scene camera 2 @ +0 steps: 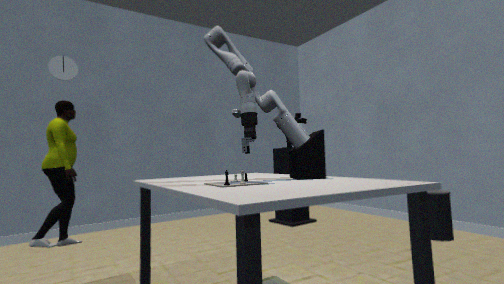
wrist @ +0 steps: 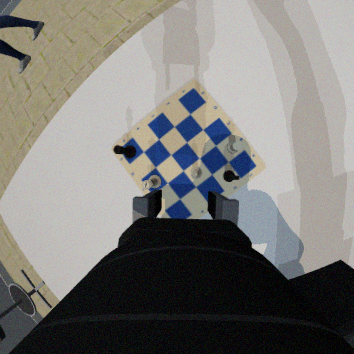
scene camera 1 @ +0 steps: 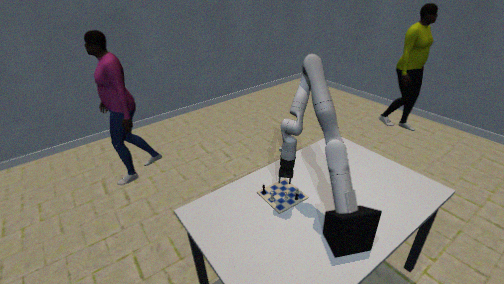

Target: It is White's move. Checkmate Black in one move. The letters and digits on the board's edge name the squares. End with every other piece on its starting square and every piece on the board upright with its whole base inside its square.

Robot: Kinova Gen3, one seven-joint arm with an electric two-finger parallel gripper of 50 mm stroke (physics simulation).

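Where they show: gripper, fingertip midpoint: [scene camera 2: 246,153] [wrist: 184,199] [scene camera 1: 284,182]; arm's base, link origin: [scene camera 2: 302,143] [scene camera 1: 345,211].
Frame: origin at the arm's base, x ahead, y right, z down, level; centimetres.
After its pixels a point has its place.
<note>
The blue-and-cream board [scene camera 1: 281,207] @[y -5.1, x 34.6, z 17.9 cm] [scene camera 2: 215,184] @[y 3.8, x 51.7, z 18.0 cm] [wrist: 192,100] @[y 12.1, x 47.8, z 18.0 cm] lies on the table. A tall black piece [scene camera 1: 264,189] @[y -3.4, x 49.8, z 15.0 cm] [scene camera 2: 226,177] @[y -3.7, x 50.7, z 14.8 cm] [wrist: 129,150] @[y -2.9, x 49.9, z 16.3 cm] stands on its left corner square in the wrist view. A tall pale piece [scene camera 1: 272,196] @[y -4.4, x 42.3, z 15.1 cm] [scene camera 2: 243,176] @[y -4.7, x 42.7, z 14.8 cm] [wrist: 152,181] @[y -3.8, x 42.5, z 15.1 cm] stands on the blue square midway along the lower-left edge. A pale piece [wrist: 196,172] @[y 2.7, x 38.1, z 14.1 cm] stands on an inner cream square, another [wrist: 232,145] @[y 10.0, x 36.8, z 14.7 cm] at the upper-right edge. A small black piece [wrist: 230,176] @[y 6.0, x 33.6, z 14.2 cm] stands at the lower-right edge. Edge markings are unreadable. My gripper [scene camera 1: 285,181] @[y 0.0, x 37.3, z 4.6 cm] [scene camera 2: 246,150] @[y 0.0, x 37.3, z 4.6 cm] [wrist: 184,199] @[y 0.0, x 37.3, z 4.6 cm] is open and empty, above the board.
The white table [scene camera 1: 225,225] @[y -35.3, x 47.0, z 18.6 cm] [scene camera 2: 340,189] @[y -47.1, x 32.5, z 18.6 cm] carries the arm's black base [scene camera 1: 351,232] @[y -6.6, x -7.3, z 3.0 cm] [scene camera 2: 307,160] @[y -6.5, x 3.6, z 9.0 cm], right of the board in both scene views. A person in pink [scene camera 1: 114,82] and one in yellow [scene camera 1: 417,45] [scene camera 2: 61,145] are on the floor away from the table.
</note>
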